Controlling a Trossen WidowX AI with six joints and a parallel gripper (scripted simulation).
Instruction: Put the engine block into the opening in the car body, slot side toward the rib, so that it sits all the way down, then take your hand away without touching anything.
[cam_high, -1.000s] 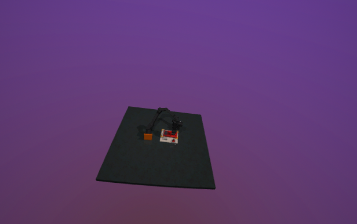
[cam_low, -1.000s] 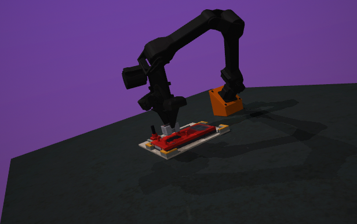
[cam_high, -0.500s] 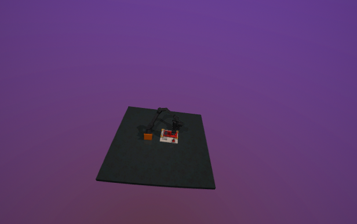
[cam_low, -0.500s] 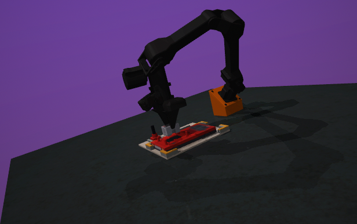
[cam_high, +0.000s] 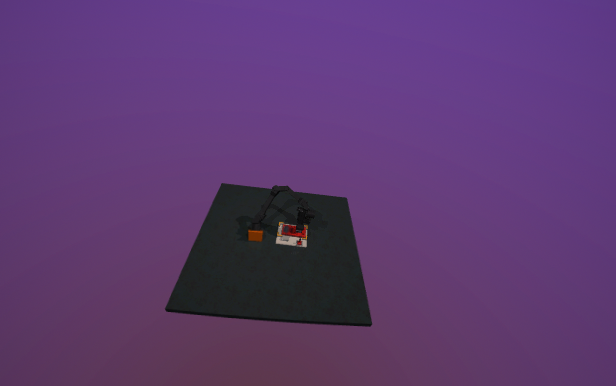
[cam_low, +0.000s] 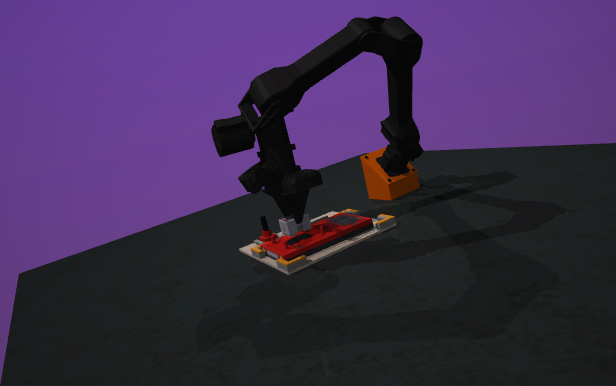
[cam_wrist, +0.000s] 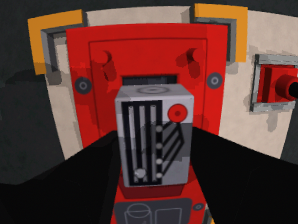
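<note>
The engine block lies 10 mm below my gripper tip. Round my gripper tip: dark upright peg: 20 mm ahead, 110 mm to the right, 20 mm below; then cream base plate: 40 mm behind, 20 mm to the right, 50 mm below.
</note>
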